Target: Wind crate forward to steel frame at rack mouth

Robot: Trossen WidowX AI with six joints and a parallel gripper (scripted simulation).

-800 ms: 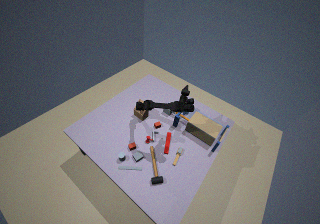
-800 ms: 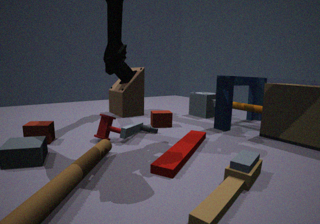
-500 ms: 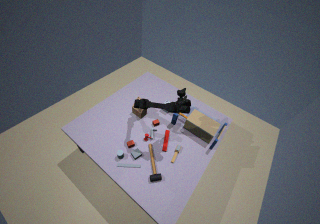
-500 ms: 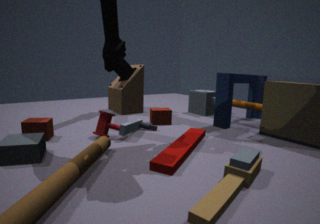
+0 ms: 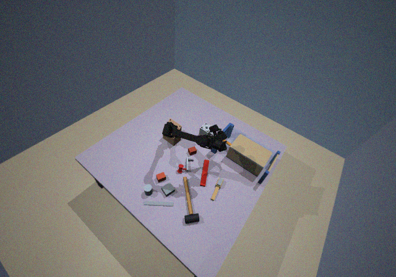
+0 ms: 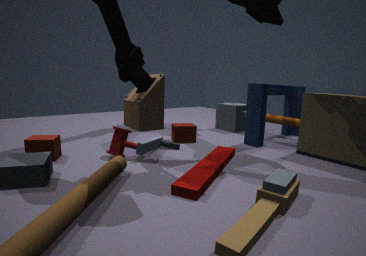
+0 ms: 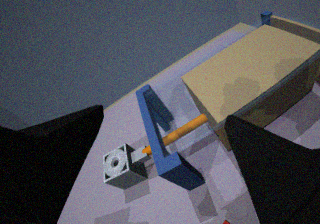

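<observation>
Right now my gripper tip is 17 cm past the winch handle, 21 cm to the left of it and 29 cm above it. Round my gripper tip: brush: 13 cm ahead, 23 cm to the right, 30 cm below; blue front frame: 5 cm behind, 17 cm to the left, 21 cm below; red bar: 2 cm behind, 17 cm to the right, 31 cm below.
</observation>
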